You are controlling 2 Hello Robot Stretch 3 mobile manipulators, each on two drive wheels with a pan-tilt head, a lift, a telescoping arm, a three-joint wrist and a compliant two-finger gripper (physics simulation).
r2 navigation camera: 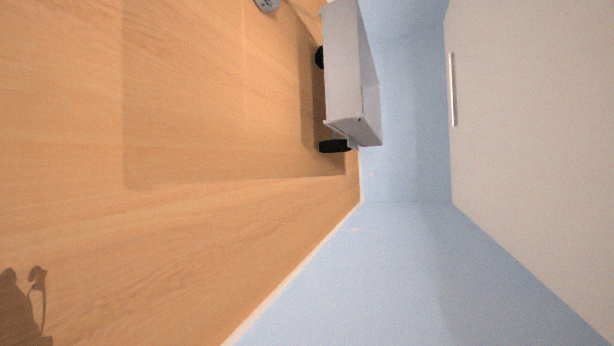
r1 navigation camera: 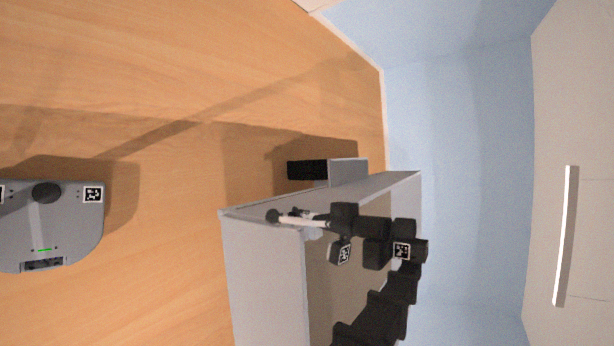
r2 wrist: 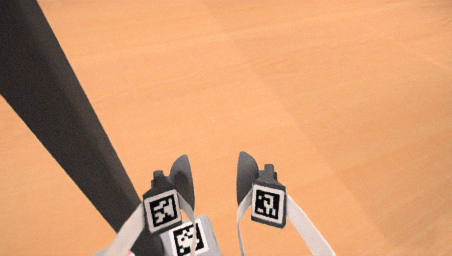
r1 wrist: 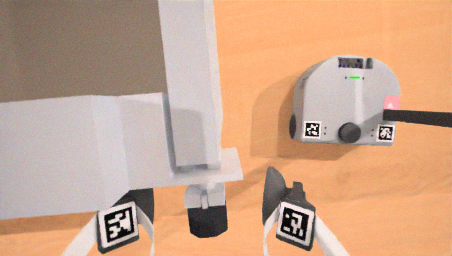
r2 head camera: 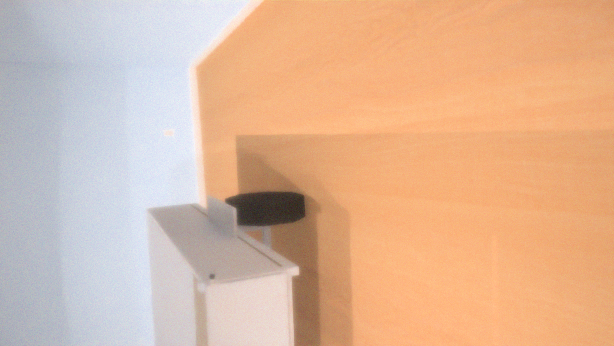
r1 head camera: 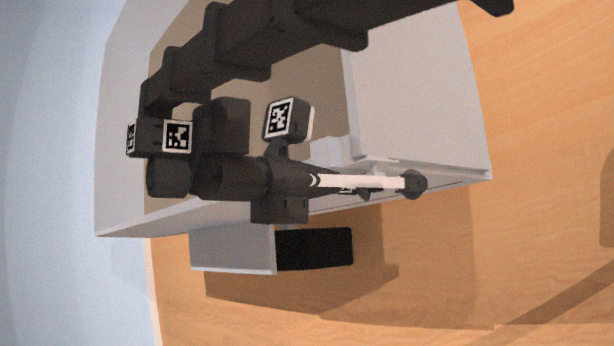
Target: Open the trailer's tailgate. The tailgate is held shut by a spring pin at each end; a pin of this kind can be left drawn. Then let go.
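Note:
The grey trailer (r1 head camera: 127, 210) (r1 navigation camera: 400, 200) (r2 head camera: 172, 280) (r2 navigation camera: 372, 105) stands by the wall. Its tailgate (r1 head camera: 415, 90) (r1 navigation camera: 265, 280) (r1 wrist: 192, 70) (r2 head camera: 250, 315) (r2 navigation camera: 342, 65) is upright, flush with the box. In the r1 wrist view, one spring pin with a black knob (r1 wrist: 207, 220) sits below a small plate at the tailgate's end. The r1 gripper (r1 wrist: 208, 200) (r1 head camera: 391, 187) (r1 navigation camera: 285, 215) is open, one finger on each side of the knob, with gaps. A small dark knob (r2 head camera: 212, 276) (r2 navigation camera: 359, 120) shows at the other end. The r2 gripper (r2 wrist: 215, 180) is open over the floor, away from the trailer.
A black wheel (r1 head camera: 315, 247) (r1 navigation camera: 306, 170) (r2 head camera: 270, 207) (r2 navigation camera: 335, 146) is under a grey fender (r1 head camera: 232, 247) (r1 navigation camera: 348, 170). A grey robot base (r1 wrist: 347, 102) (r1 navigation camera: 55, 225) stands in front of the tailgate. A blue wall (r2 head camera: 100, 150) (r2 navigation camera: 400, 170) runs behind the trailer.

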